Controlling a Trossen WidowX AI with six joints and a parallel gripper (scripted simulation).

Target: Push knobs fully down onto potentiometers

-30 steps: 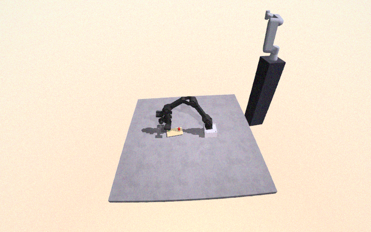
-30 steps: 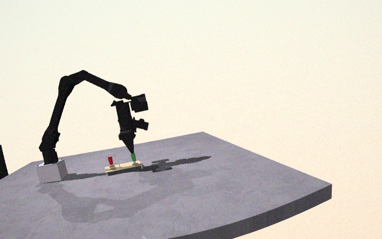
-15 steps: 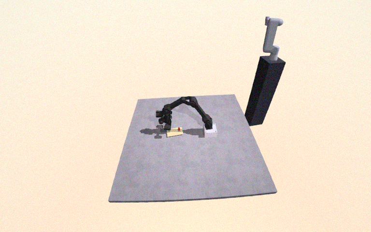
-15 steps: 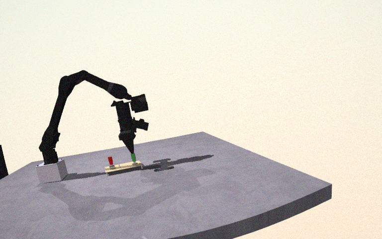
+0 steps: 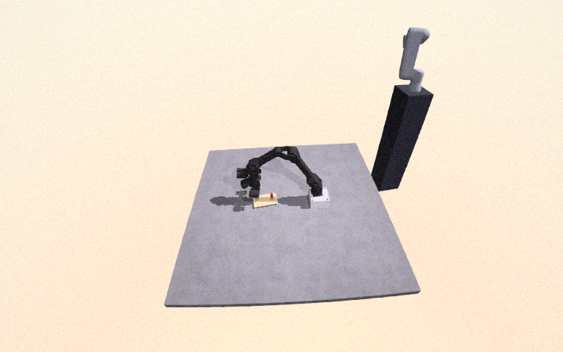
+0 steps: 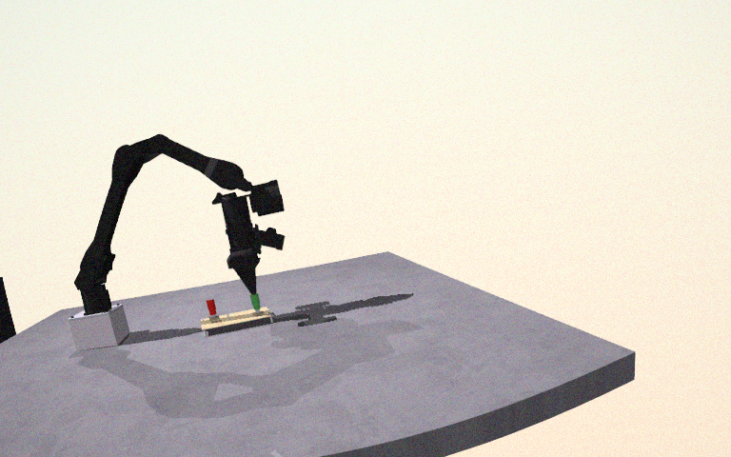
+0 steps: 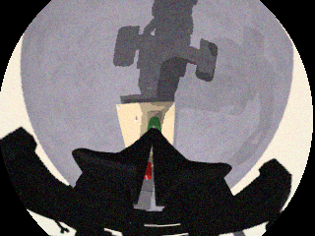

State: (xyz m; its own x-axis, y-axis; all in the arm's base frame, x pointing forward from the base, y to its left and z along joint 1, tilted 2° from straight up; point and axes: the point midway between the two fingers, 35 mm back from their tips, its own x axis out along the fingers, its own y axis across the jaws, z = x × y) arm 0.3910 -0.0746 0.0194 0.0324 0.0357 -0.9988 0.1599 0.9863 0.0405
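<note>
Now: gripper tip 1 cm above the green knob. From my gripper tip the other things lie so: red knob: 10 cm behind, 2 cm to the left, 1 cm below.
</note>
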